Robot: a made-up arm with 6 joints. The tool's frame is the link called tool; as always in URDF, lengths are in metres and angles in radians. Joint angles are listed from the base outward. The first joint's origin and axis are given. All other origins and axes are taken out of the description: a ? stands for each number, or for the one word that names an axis. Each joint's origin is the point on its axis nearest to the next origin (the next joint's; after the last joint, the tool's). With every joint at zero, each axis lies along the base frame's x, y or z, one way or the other. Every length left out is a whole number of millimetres.
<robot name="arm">
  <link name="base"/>
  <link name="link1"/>
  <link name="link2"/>
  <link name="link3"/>
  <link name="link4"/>
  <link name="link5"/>
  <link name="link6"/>
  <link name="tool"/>
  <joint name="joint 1" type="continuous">
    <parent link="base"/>
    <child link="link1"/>
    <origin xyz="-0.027 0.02 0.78"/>
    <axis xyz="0 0 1"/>
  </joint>
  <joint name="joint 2" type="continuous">
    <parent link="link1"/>
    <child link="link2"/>
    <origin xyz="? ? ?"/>
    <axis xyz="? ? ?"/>
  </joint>
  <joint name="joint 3" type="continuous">
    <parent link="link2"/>
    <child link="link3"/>
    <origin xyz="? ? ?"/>
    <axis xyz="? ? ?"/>
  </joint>
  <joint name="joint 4" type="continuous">
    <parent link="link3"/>
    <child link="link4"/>
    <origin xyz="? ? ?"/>
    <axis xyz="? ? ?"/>
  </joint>
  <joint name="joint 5" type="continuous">
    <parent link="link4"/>
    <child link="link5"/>
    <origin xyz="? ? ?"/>
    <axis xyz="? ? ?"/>
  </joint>
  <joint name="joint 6" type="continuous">
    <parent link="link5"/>
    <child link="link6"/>
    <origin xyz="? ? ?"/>
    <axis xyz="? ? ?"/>
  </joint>
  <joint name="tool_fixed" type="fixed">
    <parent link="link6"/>
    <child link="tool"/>
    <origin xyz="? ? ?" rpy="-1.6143 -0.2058 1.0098"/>
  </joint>
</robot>
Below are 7 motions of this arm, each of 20 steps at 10 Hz.
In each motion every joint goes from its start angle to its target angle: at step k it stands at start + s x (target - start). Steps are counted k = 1, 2, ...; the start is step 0. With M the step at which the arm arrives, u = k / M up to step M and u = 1 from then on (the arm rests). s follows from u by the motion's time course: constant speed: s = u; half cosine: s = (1 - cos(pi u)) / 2; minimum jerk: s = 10 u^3 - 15 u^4 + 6 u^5.
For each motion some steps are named. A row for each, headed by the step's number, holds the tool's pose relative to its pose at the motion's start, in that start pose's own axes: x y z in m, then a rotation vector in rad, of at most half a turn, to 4 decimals.
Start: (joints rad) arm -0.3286 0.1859 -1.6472 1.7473 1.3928 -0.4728
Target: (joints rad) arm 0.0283 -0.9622 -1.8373 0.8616 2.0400 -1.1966
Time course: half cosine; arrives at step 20
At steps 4, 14, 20:
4: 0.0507 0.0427 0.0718 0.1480 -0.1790 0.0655
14: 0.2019 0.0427 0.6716 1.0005 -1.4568 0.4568
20: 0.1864 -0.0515 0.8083 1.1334 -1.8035 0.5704

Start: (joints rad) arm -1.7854 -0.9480 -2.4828 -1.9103 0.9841 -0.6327
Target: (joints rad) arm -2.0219 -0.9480 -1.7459 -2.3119 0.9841 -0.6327
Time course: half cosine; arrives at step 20
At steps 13, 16, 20:
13: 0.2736 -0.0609 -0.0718 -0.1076 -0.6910 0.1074
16: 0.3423 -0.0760 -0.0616 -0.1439 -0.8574 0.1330
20: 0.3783 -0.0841 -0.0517 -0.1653 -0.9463 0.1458

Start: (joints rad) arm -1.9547 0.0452 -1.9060 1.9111 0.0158 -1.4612
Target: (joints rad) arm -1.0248 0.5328 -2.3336 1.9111 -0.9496 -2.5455
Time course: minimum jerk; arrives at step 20
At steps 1, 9, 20:
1: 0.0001 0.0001 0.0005 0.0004 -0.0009 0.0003
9: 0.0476 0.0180 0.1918 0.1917 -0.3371 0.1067
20: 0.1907 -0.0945 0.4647 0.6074 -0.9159 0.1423

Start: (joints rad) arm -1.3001 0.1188 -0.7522 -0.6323 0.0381 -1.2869
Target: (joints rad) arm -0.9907 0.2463 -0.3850 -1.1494 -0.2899 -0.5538
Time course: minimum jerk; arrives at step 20
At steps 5, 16, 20:
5: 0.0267 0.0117 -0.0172 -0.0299 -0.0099 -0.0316
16: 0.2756 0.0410 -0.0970 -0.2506 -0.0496 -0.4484
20: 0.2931 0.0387 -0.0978 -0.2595 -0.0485 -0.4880

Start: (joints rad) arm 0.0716 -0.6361 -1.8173 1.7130 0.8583 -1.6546
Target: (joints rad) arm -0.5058 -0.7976 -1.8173 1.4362 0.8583 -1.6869
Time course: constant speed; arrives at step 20
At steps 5, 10, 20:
5: 0.0255 -0.0137 -0.0258 0.0880 -0.1554 0.1168
10: 0.0551 -0.0202 -0.0462 0.1825 -0.3067 0.2358
20: 0.1186 -0.0122 -0.0681 0.3906 -0.5958 0.4798

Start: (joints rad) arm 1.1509 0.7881 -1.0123 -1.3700 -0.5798 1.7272
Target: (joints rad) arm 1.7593 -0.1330 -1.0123 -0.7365 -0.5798 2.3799
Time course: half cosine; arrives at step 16
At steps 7, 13, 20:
7: 0.2047 -0.0491 0.1020 -0.0476 0.1156 -0.3444
13: 0.3745 -0.2106 0.3097 0.2408 0.4178 -0.7798
20: 0.3888 -0.2481 0.3435 0.3239 0.4824 -0.8334

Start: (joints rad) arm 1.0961 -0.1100 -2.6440 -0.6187 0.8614 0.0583
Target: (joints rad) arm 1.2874 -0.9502 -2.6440 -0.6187 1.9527 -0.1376
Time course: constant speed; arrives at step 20
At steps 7, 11, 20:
7: -0.0649 -0.1494 -0.1084 0.0759 0.1143 0.0958
11: -0.1185 -0.2421 -0.1437 0.1372 0.1934 0.1254
20: -0.2655 -0.4502 -0.1435 0.3169 0.3849 0.1116

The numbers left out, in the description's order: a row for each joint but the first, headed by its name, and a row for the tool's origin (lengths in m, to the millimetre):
joint 2: xyz -0.001 -0.03 0, axis 0 1 0
joint 3: xyz 0.091 0 0.305, axis 0 1 0
joint 4: xyz 0.083 0 -0.361, axis 0 0 -1
joint 5: xyz -0.027 0.006 0, axis 0 1 0
joint 6: xyz 0.126 0 -0.117, axis 0 0 -1
tool: xyz 0.026 -0.029 0

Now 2 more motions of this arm.
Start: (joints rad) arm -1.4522 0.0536 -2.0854 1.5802 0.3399 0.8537
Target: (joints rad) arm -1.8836 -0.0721 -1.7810 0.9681 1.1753 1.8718
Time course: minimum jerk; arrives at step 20
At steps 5, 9, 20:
5: 0.0087 -0.0019 -0.0035 -0.0503 0.0238 0.0525
9: 0.0319 -0.0173 -0.0240 -0.2755 0.1140 0.1782
20: 0.0786 -0.0942 -0.0924 -0.9606 0.4076 0.1850

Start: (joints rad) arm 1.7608 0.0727 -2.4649 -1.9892 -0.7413 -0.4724
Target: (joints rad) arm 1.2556 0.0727 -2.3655 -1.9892 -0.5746 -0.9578
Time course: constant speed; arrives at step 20
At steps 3, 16, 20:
3: 0.0223 -0.0005 0.0222 0.0868 -0.0719 -0.0623
16: 0.1168 -0.0375 0.1251 0.4215 -0.3919 -0.3832
20: 0.1434 -0.0610 0.1569 0.5095 -0.4908 -0.4985

